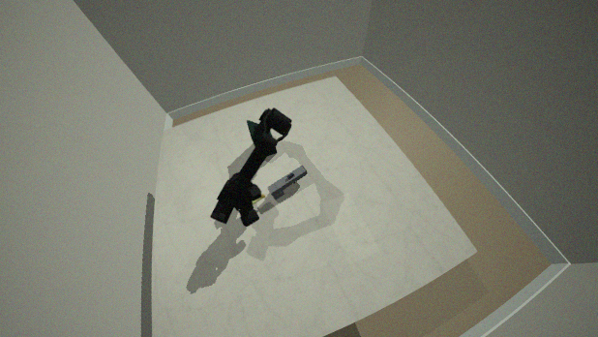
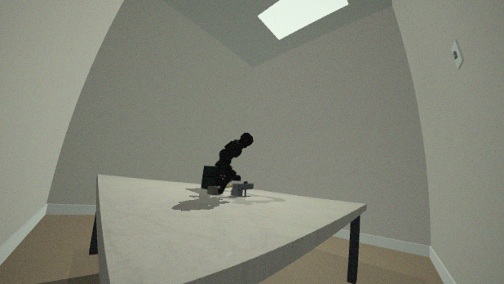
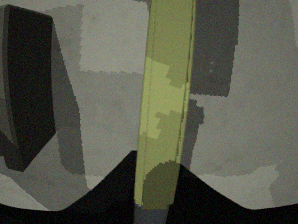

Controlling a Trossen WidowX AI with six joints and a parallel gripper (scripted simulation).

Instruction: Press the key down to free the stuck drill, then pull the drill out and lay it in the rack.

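The drill is 1 cm behind my gripper tip, 4 cm to the left of it and 4 cm above it. The rest, counted from my gripper tip: grey rack: 8 cm behind, 2 cm to the left; dark key: 5 cm behind, 22 cm to the left, 4 cm above.
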